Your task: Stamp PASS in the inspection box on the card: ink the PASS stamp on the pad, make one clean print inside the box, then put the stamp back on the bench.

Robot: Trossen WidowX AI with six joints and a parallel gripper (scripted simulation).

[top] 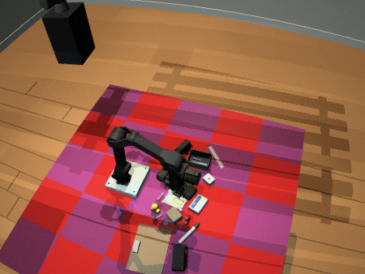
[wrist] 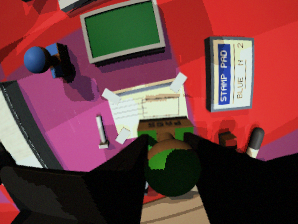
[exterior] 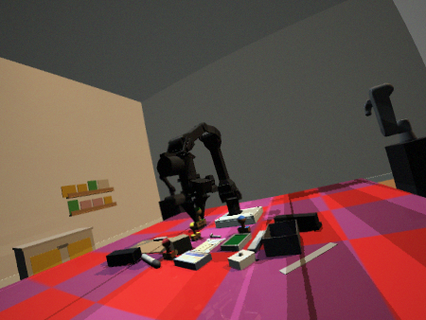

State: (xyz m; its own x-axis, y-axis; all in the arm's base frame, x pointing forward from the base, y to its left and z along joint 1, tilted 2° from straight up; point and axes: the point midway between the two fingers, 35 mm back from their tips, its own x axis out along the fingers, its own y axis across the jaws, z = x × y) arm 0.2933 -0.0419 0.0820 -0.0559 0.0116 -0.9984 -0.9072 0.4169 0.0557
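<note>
Right now the labelled tin is 100 mm ahead of my gripper tip and 80 mm below it. Round my gripper tip: green-knobbed stamp: right at my gripper tip; then white card: 10 mm behind, 90 mm below; then cardboard box: 90 mm to the right, 70 mm below.
</note>
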